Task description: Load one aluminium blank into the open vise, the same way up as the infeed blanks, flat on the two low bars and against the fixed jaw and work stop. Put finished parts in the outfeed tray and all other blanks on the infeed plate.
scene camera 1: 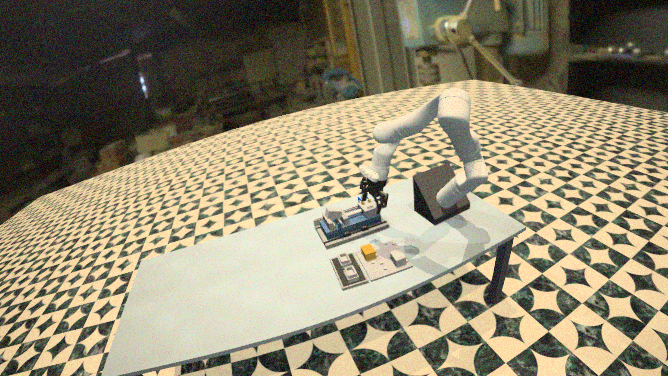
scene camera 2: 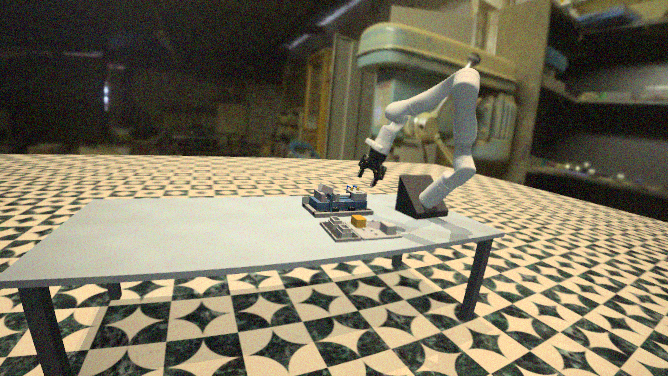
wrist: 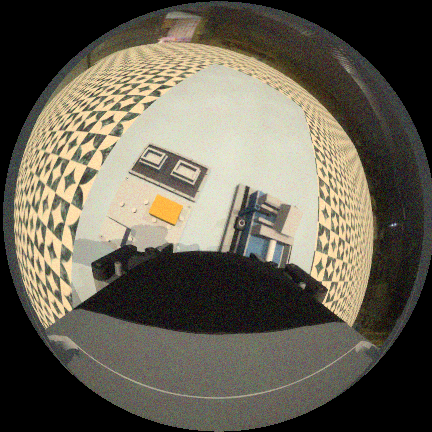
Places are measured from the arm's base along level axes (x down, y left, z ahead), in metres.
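Pixels of known places: gripper, fingertip midpoint: (scene camera 1: pixel 369 207) (scene camera 2: pixel 365 181); arm's base, link origin: (scene camera 1: pixel 445 199) (scene camera 2: pixel 426 200).
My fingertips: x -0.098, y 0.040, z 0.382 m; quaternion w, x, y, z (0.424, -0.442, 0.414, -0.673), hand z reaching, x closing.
Observation:
For each thing: its top centre in the pictures, then the offset to it from my fingertips. Level surfaces: height alone.
- vise, top centre: (wrist: pixel 278 249) (scene camera 1: pixel 348 210) (scene camera 2: pixel 338 190) dx +0.076, dy -0.155, dz +0.057 m
- pale infeed plate, top centre: (wrist: pixel 140 221) (scene camera 1: pixel 383 258) (scene camera 2: pixel 372 228) dx +0.167, dy +0.128, dz +0.008 m
- grey aluminium blank, top centre: (wrist: pixel 111 230) (scene camera 1: pixel 397 254) (scene camera 2: pixel 388 223) dx +0.131, dy +0.173, dz -0.037 m
- orange block, top centre: (wrist: pixel 165 208) (scene camera 1: pixel 367 248) (scene camera 2: pixel 358 217) dx +0.131, dy +0.084, dz +0.053 m
- table, surface height: dx +0.175 m
My gripper (scene camera 1: pixel 374 204) (scene camera 2: pixel 371 180) (wrist: pixel 210 257) is open and empty, above the right end of the vise in scene camera 1. The vise (scene camera 1: pixel 350 227) (scene camera 2: pixel 336 204) (wrist: pixel 256 245) has a blue body and grey jaws; the gripper hides part of it in the wrist view. Whether anything lies between its jaws is too small to tell. On the pale infeed plate (scene camera 1: pixel 378 272) (wrist: pixel 141 193) stand a grey aluminium blank (scene camera 1: pixel 398 257) (scene camera 2: pixel 388 228) and an orange block (scene camera 1: pixel 368 251) (scene camera 2: pixel 358 221) (wrist: pixel 166 209). The dark outfeed tray (wrist: pixel 168 165) holds two light parts (scene camera 1: pixel 351 272) (wrist: pixel 186 171).
The arm's dark wedge-shaped base (scene camera 1: pixel 432 192) (scene camera 2: pixel 412 195) stands on the table (scene camera 1: pixel 225 290) (scene camera 2: pixel 175 235), right of the vise. Small blue and yellow nozzles (scene camera 2: pixel 352 188) rise at the vise's right end. The tray adjoins the infeed plate, in front of the vise.

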